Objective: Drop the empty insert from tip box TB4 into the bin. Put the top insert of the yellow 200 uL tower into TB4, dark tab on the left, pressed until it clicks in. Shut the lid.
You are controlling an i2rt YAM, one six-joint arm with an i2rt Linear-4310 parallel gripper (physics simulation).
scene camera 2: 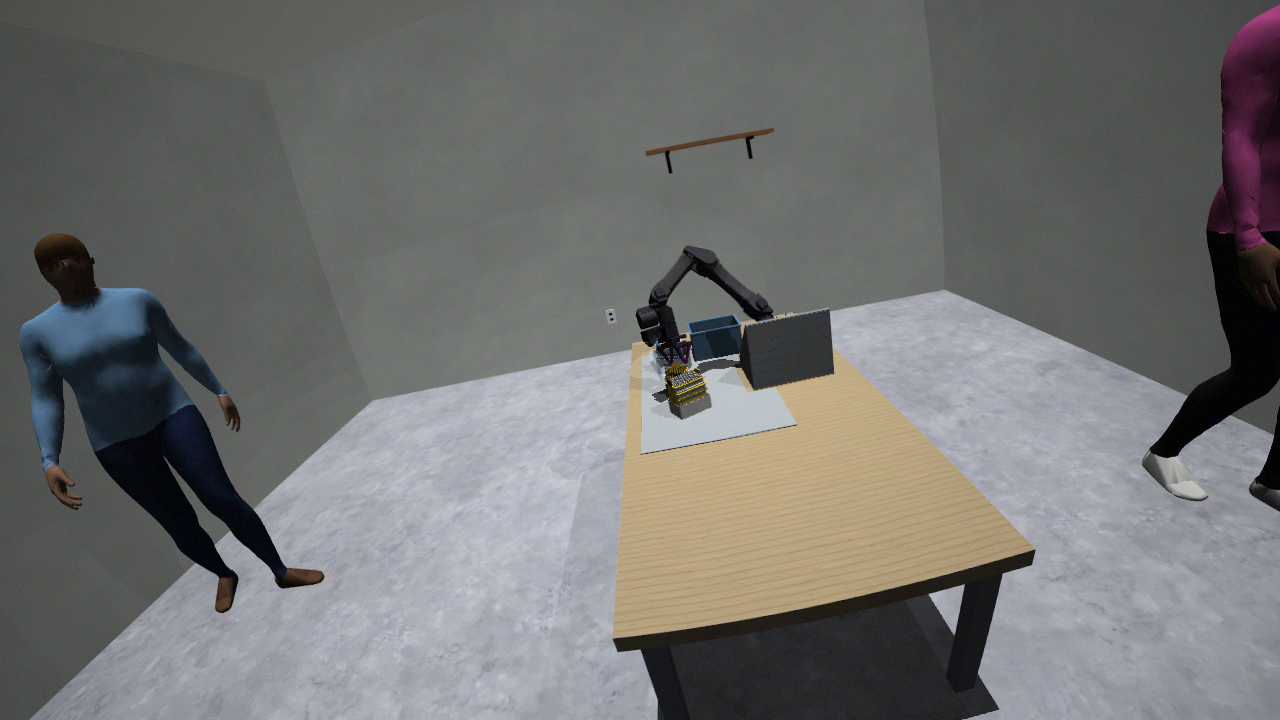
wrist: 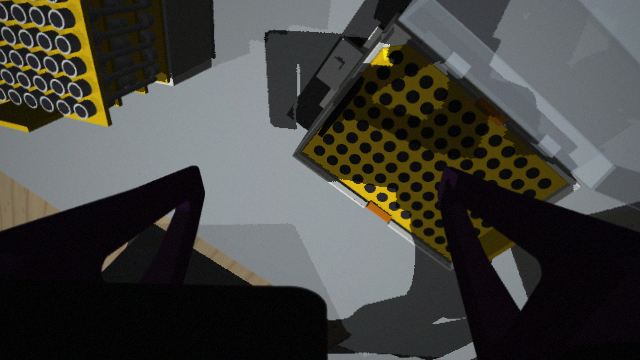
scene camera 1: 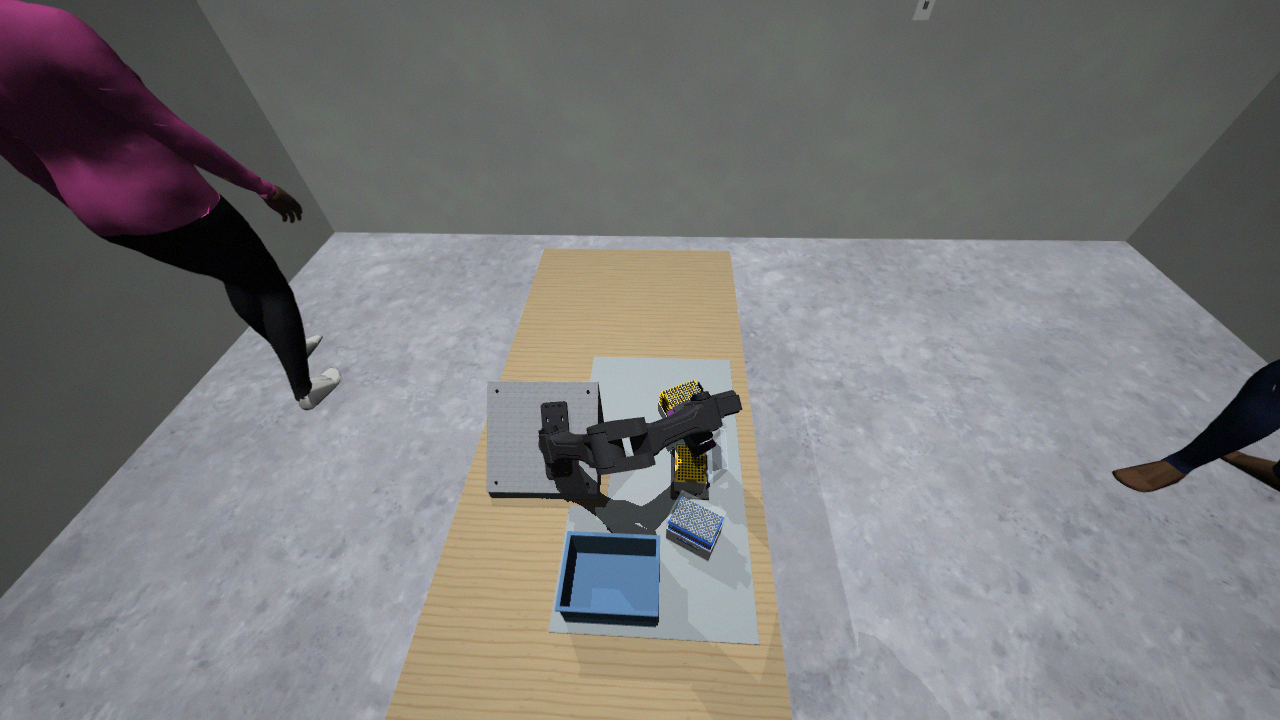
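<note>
Tip box TB4 (wrist: 347,192) stands open on the mat, right of centre in the wrist view. Its empty yellow insert (scene camera 1: 690,462) (wrist: 365,147) lies in it, with rows of open holes. The clear lid (wrist: 505,90) stands open along the far long side. The yellow 200 uL tower (scene camera 1: 681,394) (scene camera 2: 687,387) (wrist: 42,60) has a top insert full of tips; part shows at the wrist view's upper left. My gripper (scene camera 2: 674,353) (wrist: 321,179) is open and empty above; its right finger overlaps the insert in the wrist view, its left is over the mat. The blue bin (scene camera 1: 610,617) (scene camera 2: 716,343) stands near the mat's front left.
A blue tip tower (scene camera 1: 696,521) stands between TB4 and the mat's front. A grey block (scene camera 1: 523,420) (scene camera 2: 787,349) stands by the arm's base. The pale mat (scene camera 1: 626,380) (scene camera 2: 716,433) lies on the wooden table (scene camera 1: 640,304) (scene camera 2: 787,510). People stand beyond the table.
</note>
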